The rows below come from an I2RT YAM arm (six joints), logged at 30 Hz.
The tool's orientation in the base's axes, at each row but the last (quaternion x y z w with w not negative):
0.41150 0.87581 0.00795 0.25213
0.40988 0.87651 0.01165 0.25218
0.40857 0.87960 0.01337 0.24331
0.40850 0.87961 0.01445 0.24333
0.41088 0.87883 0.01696 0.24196
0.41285 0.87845 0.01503 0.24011
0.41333 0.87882 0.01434 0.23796
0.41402 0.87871 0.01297 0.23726
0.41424 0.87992 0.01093 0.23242
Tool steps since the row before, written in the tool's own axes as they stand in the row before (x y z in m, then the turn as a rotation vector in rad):
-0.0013 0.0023 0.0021 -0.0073 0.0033 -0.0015
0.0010 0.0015 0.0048 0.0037 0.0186 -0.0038
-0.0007 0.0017 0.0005 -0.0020 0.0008 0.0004
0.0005 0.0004 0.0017 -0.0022 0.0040 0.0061
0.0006 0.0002 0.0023 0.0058 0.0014 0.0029
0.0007 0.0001 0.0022 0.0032 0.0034 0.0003
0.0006 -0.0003 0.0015 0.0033 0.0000 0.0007
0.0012 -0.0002 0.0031 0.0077 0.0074 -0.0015
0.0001 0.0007 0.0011 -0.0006 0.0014 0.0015
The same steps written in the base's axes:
0.0033 0.0002 -0.0008 0.0056 -0.0028 0.0052
0.0027 0.0008 -0.0043 0.0096 0.0157 0.0059
0.0018 0.0005 0.0002 0.0018 -0.0010 0.0007
0.0008 0.0003 -0.0016 0.0067 0.0000 -0.0036
0.0008 0.0002 -0.0022 -0.0009 0.0047 -0.0046
0.0006 0.0002 -0.0022 0.0008 0.0045 -0.0008
0.0001 0.0000 -0.0016 -0.0015 0.0023 -0.0020
0.0005 0.0002 -0.0033 0.0005 0.0108 -0.0002
0.0009 0.0003 -0.0009 0.0020 0.0002 -0.0008

